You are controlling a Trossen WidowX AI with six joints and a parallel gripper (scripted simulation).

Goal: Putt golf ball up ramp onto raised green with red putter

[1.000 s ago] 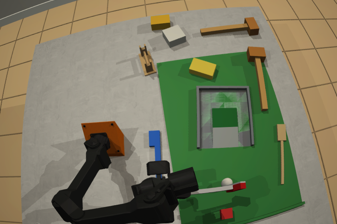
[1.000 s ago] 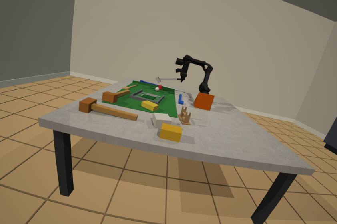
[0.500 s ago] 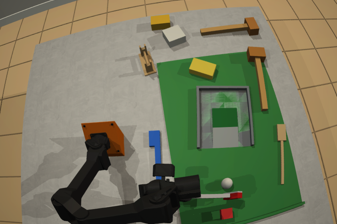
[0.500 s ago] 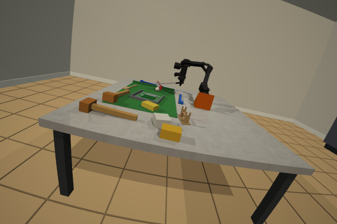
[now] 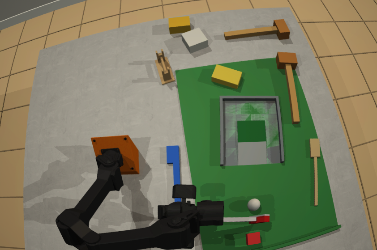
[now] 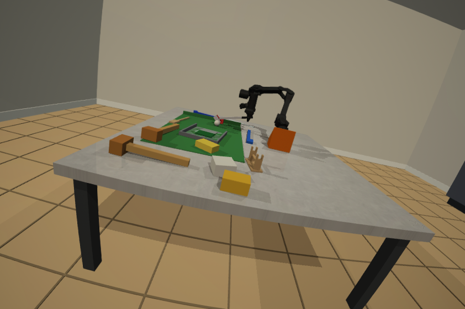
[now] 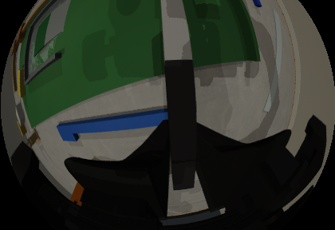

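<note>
My gripper tip is 120 mm short of the red putter, 10 mm to the left of it and 10 mm above it. From my gripper tip the other things lie so: white golf ball: 210 mm ahead, 20 mm to the left, 60 mm below; then red cube: 200 mm ahead, 90 mm to the right, 60 mm below; then green mat: 260 mm ahead, 210 mm to the left, 80 mm below.
</note>
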